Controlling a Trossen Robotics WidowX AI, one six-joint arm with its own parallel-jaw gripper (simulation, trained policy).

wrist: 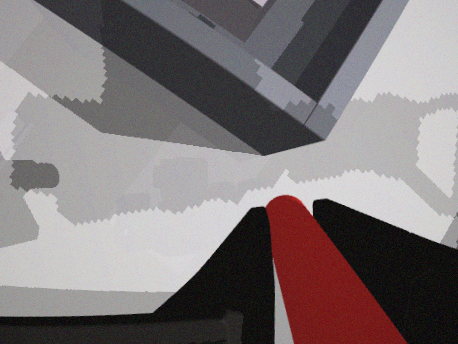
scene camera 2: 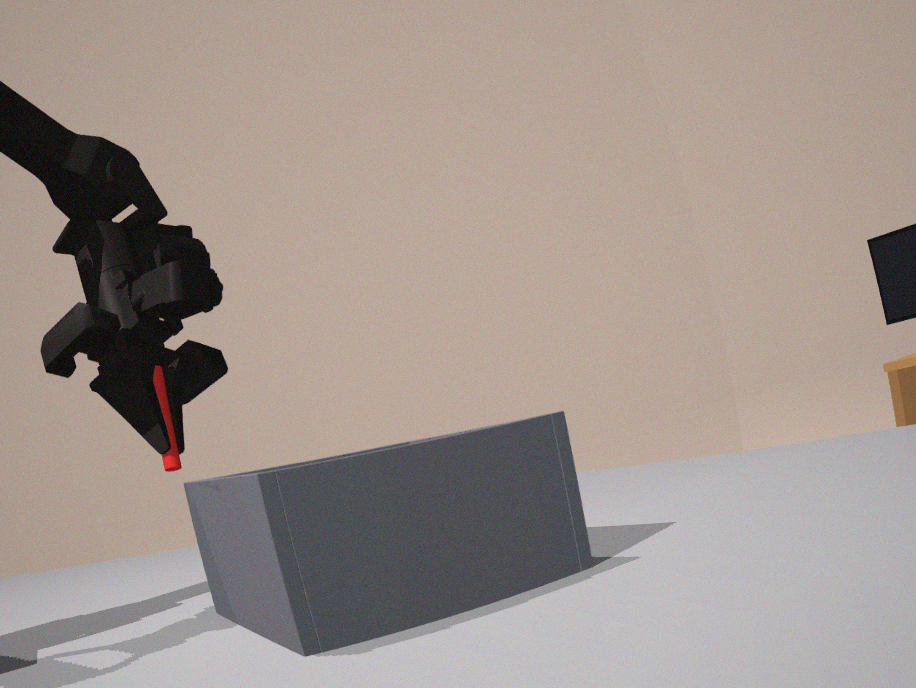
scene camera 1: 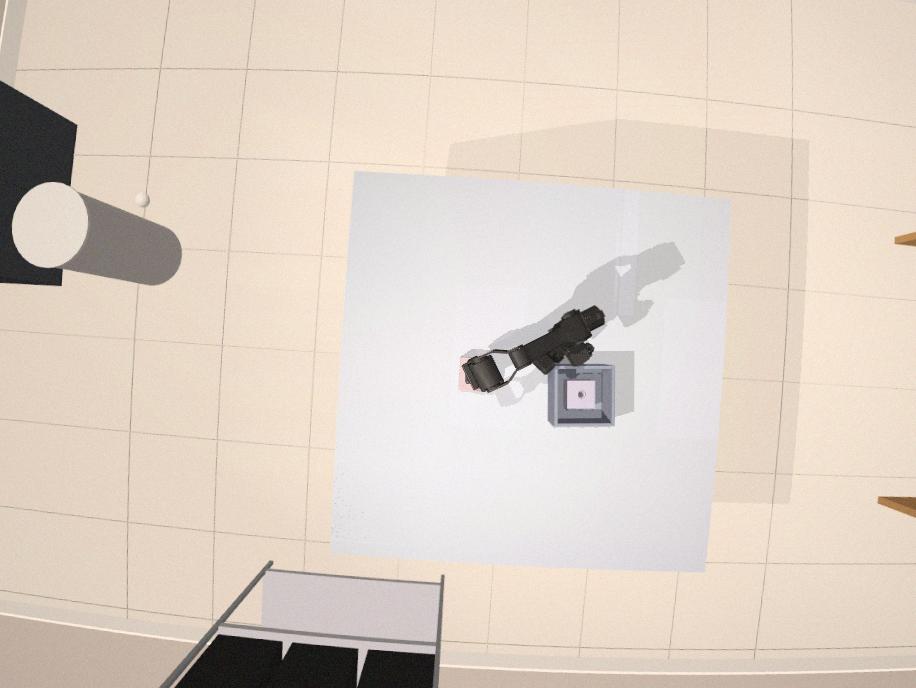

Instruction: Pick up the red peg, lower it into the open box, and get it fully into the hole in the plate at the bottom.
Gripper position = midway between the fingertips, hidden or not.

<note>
I see my gripper (scene camera 2: 172, 453), a grey box (scene camera 2: 318, 555) and a red peg (scene camera 2: 171, 460).
The grey box is seen too in the wrist view (wrist: 286, 87) and in scene camera 1 (scene camera 1: 603, 415). The red peg is seen too in the wrist view (wrist: 321, 291). My gripper also shows in the wrist view (wrist: 289, 218) and in scene camera 1 (scene camera 1: 557, 355). Scene camera 1 does not show the red peg, which is hidden by my gripper.
</note>
